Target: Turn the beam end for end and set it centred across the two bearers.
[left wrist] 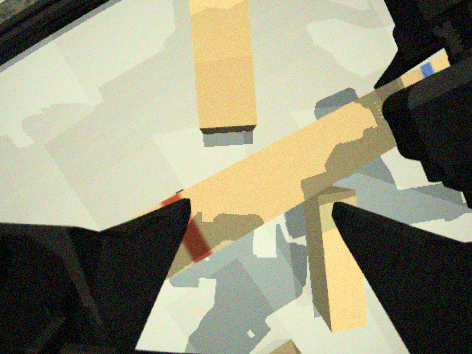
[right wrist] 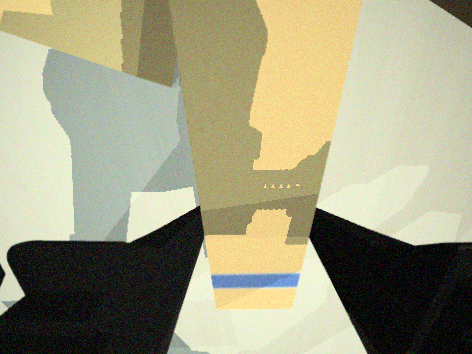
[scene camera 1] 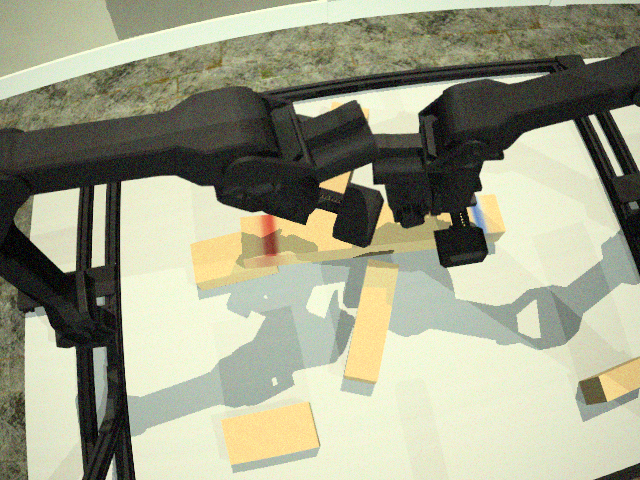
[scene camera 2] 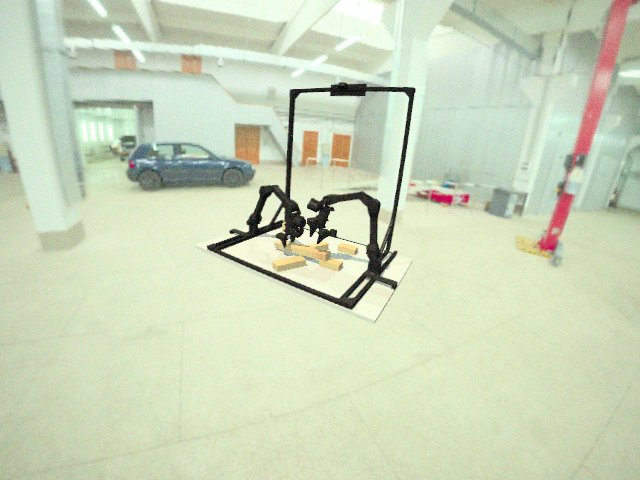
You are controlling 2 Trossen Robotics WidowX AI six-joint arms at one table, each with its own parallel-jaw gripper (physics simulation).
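Pixels of known places: left gripper, fingertip midpoint: (left wrist: 261,206) (scene camera 1: 314,212) (scene camera 2: 313,240); right gripper, fingertip midpoint: (right wrist: 254,211) (scene camera 1: 443,222) (scene camera 2: 288,245); left arm's base at its link origin: (scene camera 1: 96,327) (scene camera 2: 373,270); right arm's base at its link origin: (scene camera 2: 253,232).
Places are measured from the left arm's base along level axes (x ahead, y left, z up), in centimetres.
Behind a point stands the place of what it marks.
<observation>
The long wooden beam (scene camera 1: 330,232) {x 37.9, y 6.6, z 5.0 cm} (scene camera 2: 305,251) {x 39.2, y 10.3, z 3.9 cm} (left wrist: 250,175) {x 36.9, y 8.7, z 5.0 cm} (right wrist: 300,100) {x 48.1, y 8.3, z 4.0 cm} runs across the middle, its red band (scene camera 1: 269,240) {x 29.5, y 6.7, z 5.7 cm} (left wrist: 198,245) {x 29.6, y 5.7, z 5.7 cm} at the left of scene camera 1 and its blue band (scene camera 1: 479,217) {x 60.1, y 5.7, z 3.0 cm} (left wrist: 426,69) {x 60.0, y 8.8, z 3.0 cm} (right wrist: 255,281) {x 60.0, y 6.3, z 3.0 cm} at the right. Its red end lies over a left block (scene camera 1: 222,266) {x 21.8, y 5.6, z 1.9 cm} (scene camera 2: 331,264) {x 21.6, y 10.4, z 1.2 cm}. My right gripper (scene camera 1: 457,224) {x 54.7, y 6.5, z 1.8 cm} (scene camera 2: 287,240) {x 54.7, y 6.5, z 1.8 cm} (right wrist: 254,211) {x 54.7, y 6.5, z 1.8 cm} is shut on the beam beside the blue band. My left gripper (scene camera 1: 333,231) (scene camera 2: 316,239) {x 36.0, y 7.2, z 10.6 cm} (left wrist: 261,206) {x 36.0, y 7.2, z 10.6 cm} is open above the beam, its fingers turned askew to it; one finger is hidden in scene camera 1. I cannot tell which two blocks are the bearers.
One block (scene camera 1: 369,320) {x 40.9, y -6.0, z 2.5 cm} (left wrist: 345,285) {x 40.4, y -8.2, z 2.5 cm} (right wrist: 90,40) {x 45.0, y -0.6, z 2.5 cm} points away from the beam's front side, another (scene camera 1: 336,181) {x 40.4, y 16.1, z 1.9 cm} (left wrist: 224,65) {x 40.7, y 20.0, z 1.9 cm} from behind it. More blocks lie front left (scene camera 1: 268,434) {x 25.0, y -18.9, z 1.9 cm} and far right (scene camera 1: 620,379) {x 73.9, y -22.6, z 4.4 cm}. The two wrists are close together. A black frame (scene camera 1: 118,330) {x 3.8, y -0.9, z -0.3 cm} edges the table.
</observation>
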